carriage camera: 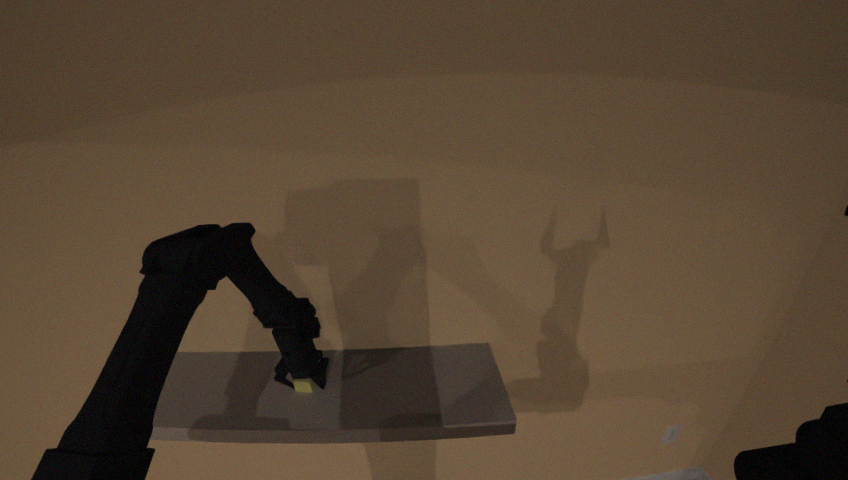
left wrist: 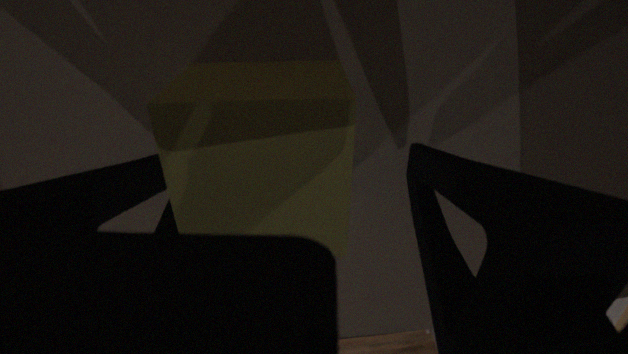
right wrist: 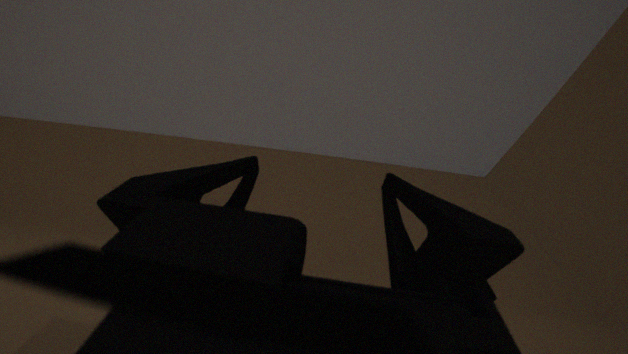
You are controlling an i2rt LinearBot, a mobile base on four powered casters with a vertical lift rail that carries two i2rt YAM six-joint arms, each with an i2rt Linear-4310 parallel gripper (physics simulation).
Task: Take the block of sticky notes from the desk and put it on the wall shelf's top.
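Frame: origin at the left arm's base, x ahead, y left, z up, level; metres.
Where they show: left gripper, between the fingertips: (carriage camera: 310,387) (left wrist: 302,159); right gripper, between the fingertips: (right wrist: 320,171).
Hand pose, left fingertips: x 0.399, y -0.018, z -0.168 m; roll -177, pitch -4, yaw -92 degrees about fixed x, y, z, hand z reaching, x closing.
Each offset is from my left fingertips to the top centre of the thing. Level surfaces: height alone.
The yellow block of sticky notes @(dx +0.011, dy +0.011, dz +0.036 m) (carriage camera: 303,386) (left wrist: 260,180) sits on the top of the wall shelf @(dz -0.002 m) (carriage camera: 476,395), left of the shelf's middle. My left gripper (carriage camera: 302,386) (left wrist: 302,159) is open around the block. In the left wrist view the left finger is close against the block's side, and a gap shows between the block and the right finger. The block's lower part is hidden there by the gripper's body. My right gripper (right wrist: 320,171) is open and empty, held up away from the shelf, with the wall and ceiling beyond it.
The wall rises behind the shelf and carries shadows of the arms. A small pale wall plate @(dx +0.199, dy -1.354, dz -0.545 m) (carriage camera: 671,433) is at the lower right, above the edge of a pale surface (carriage camera: 678,474). Part of the right arm (carriage camera: 791,455) shows at the lower right corner.
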